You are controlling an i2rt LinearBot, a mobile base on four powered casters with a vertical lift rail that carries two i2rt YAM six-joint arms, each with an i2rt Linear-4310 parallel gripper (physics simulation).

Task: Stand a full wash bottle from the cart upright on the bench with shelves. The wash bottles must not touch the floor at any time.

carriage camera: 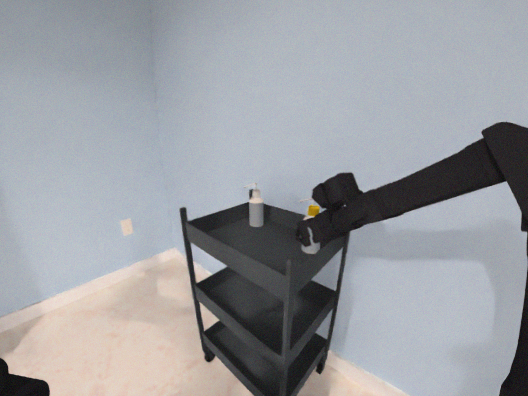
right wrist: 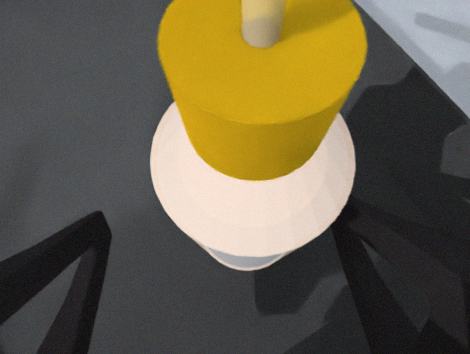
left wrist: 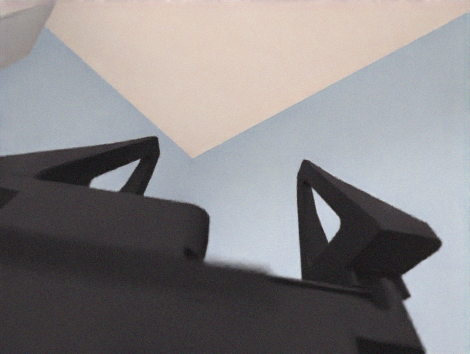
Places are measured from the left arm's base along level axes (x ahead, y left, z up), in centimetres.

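Pixels of known places: left gripper, fingertip midpoint: [left wrist: 229, 156]; right gripper, fingertip midpoint: [carriage camera: 309, 234] [right wrist: 217, 212].
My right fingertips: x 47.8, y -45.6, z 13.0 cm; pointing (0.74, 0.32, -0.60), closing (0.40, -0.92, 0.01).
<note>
Behind a point stands the place of what it marks.
A wash bottle with a yellow cap [carriage camera: 313, 210] @(x 47.5, y -46.1, z 21.0 cm) [right wrist: 250, 215] @(x 47.0, y -47.1, z 18.4 cm) stands upright near the right end of the cart's top tray. A grey-bodied bottle with a white top [carriage camera: 256, 212] @(x 65.9, y -28.5, z 13.4 cm) stands upright farther back on the black three-tier cart [carriage camera: 287, 310] @(x 25.3, y -37.0, z 6.1 cm) [right wrist: 75, 125] @(x 51.5, y -33.1, z 7.2 cm). My right gripper [carriage camera: 306, 235] @(x 47.8, y -45.6, z 13.1 cm) [right wrist: 217, 212] @(x 47.8, y -45.6, z 13.1 cm) is open at the yellow-capped bottle and partly hides it in the carriage view. In the right wrist view its fingertips are apart on either side of the bottle's lower part. My left gripper [left wrist: 229, 156] @(x 4.0, y -0.4, z 43.8 cm) is open and empty, away from the cart. The bench with shelves does not show.
The cart's tray has raised walls and corner posts. Blue walls [carriage camera: 425, 280] @(x 39.2, y -81.1, z 1.1 cm) stand behind and beside it, with an outlet [carriage camera: 126, 227] @(x 118.5, y 69.7, z -19.2 cm) at the left. A dark part of my left arm [carriage camera: 22, 385] @(x 3.2, y -3.1, z 14.2 cm) shows at bottom left. A pale object [left wrist: 20, 35] @(x 30.4, y 108.3, z 138.3 cm) shows at the left wrist view's top-left corner.
</note>
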